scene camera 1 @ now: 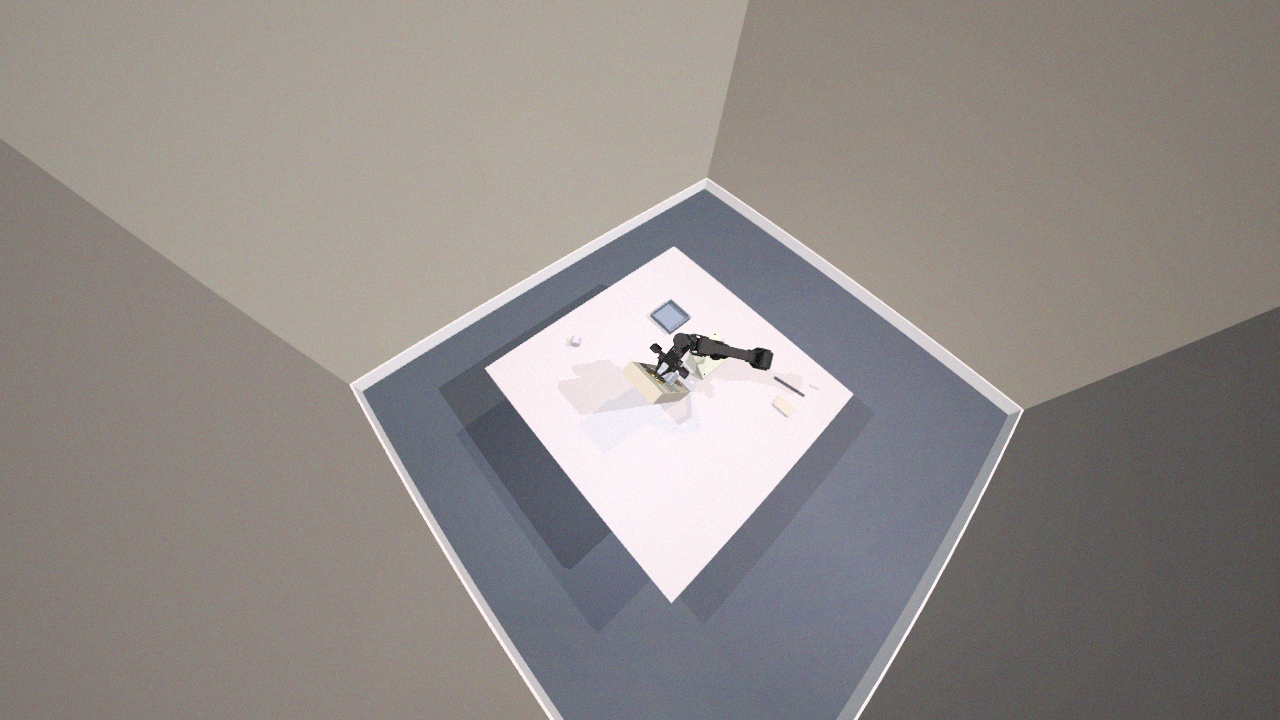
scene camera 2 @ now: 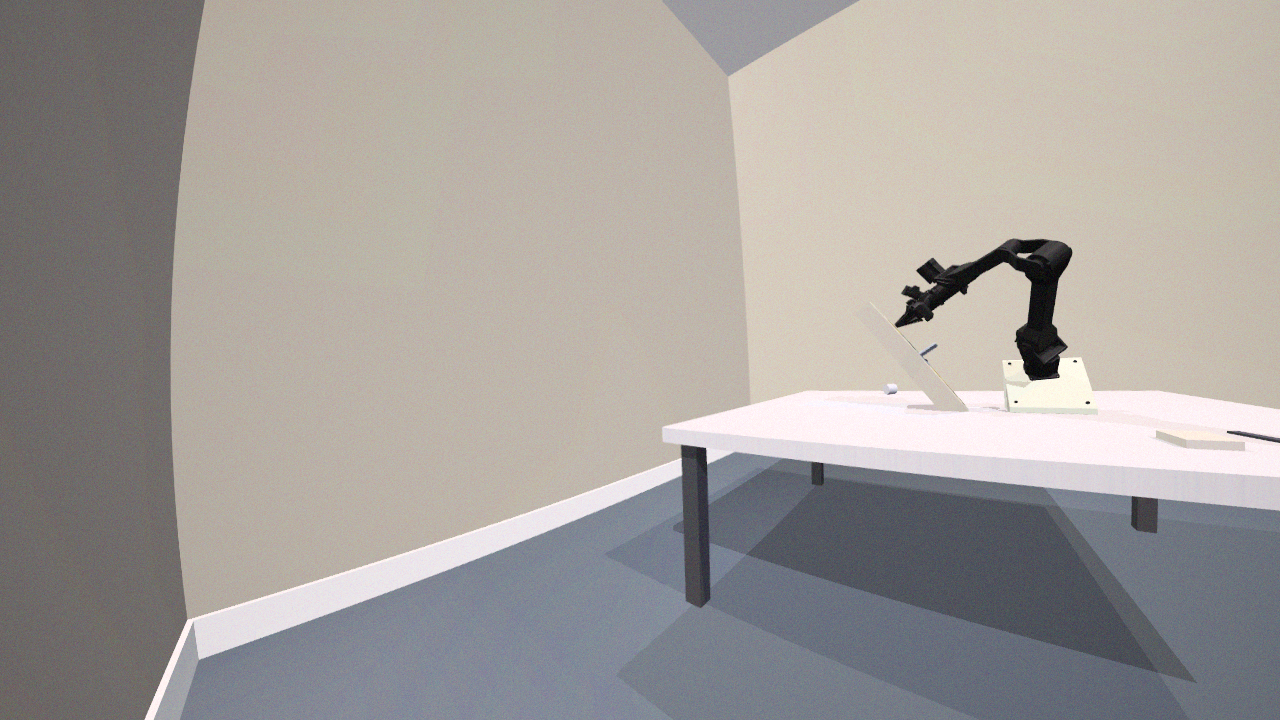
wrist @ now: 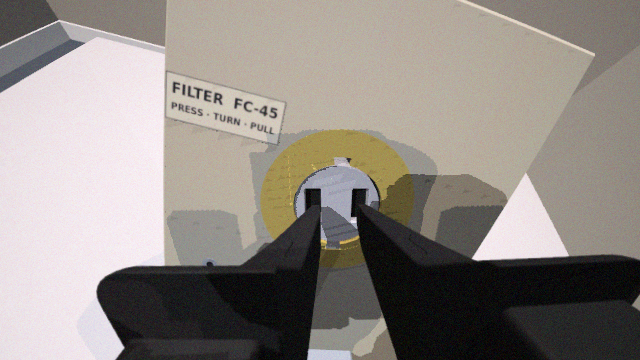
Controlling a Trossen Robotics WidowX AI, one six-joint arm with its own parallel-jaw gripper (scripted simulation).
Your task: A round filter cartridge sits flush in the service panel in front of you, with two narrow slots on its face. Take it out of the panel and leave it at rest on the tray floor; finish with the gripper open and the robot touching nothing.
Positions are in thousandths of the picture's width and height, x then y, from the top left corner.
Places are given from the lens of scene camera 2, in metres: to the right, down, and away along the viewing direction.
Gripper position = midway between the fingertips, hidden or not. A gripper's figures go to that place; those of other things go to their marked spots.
gripper (scene camera 2: 700, 453): 0.85, -0.11, 1.09
beige service panel (scene camera 2: 734, 547): 0.88, 0.10, 0.94
beige block (scene camera 2: 929, 610): 0.85, 0.12, 0.42
The marked spots on the beige block and the beige service panel are 0.52 m apart.
